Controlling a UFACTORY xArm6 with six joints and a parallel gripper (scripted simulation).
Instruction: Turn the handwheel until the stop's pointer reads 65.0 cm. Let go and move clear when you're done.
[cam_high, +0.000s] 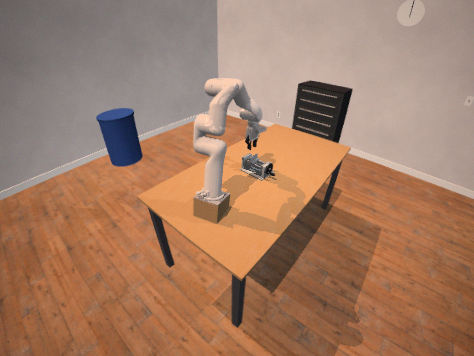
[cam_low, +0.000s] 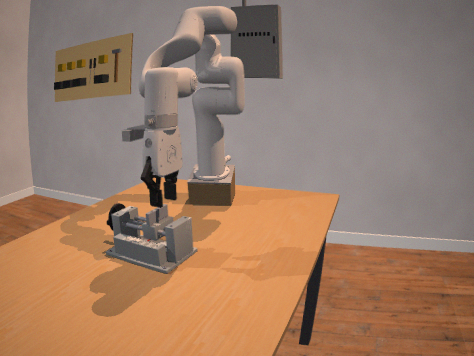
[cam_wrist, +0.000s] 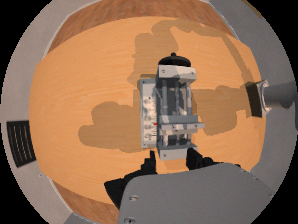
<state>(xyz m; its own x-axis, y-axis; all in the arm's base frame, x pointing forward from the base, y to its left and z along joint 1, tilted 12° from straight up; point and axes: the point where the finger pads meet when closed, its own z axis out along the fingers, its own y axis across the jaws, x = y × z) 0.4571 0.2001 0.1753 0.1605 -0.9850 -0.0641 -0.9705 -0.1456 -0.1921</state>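
Now: hand 20 cm to the left of the black handwheel and 12 cm above it. From my hand the other things lie so: grey stop fixture 8 cm below, 5 cm to the right, 1 cm behind.
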